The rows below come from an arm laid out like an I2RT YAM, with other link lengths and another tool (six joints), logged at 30 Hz.
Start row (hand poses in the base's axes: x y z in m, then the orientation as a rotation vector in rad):
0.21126 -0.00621 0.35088 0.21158 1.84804 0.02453
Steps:
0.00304 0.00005 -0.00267 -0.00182 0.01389 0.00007
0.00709 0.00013 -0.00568 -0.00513 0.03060 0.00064
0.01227 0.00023 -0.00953 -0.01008 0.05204 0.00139
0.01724 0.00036 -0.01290 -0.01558 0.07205 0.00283
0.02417 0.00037 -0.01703 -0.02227 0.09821 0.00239
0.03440 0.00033 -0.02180 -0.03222 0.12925 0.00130
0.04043 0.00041 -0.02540 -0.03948 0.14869 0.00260
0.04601 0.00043 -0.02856 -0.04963 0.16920 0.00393
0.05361 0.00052 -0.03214 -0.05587 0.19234 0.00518
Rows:
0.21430 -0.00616 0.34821 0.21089 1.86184 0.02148
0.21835 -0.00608 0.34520 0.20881 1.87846 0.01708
0.22353 -0.00598 0.34135 0.20560 1.89977 0.01076
0.22850 -0.00585 0.33798 0.20126 1.91969 0.00451
0.23543 -0.00584 0.33385 0.19804 1.94547 -0.00488
0.24566 -0.00588 0.32908 0.19326 1.97589 -0.01843
0.25169 -0.00580 0.32548 0.18761 1.99509 -0.02655
0.25727 -0.00578 0.32232 0.17984 2.01521 -0.03757
0.26487 -0.00569 0.31874 0.17499 2.03807 -0.04530

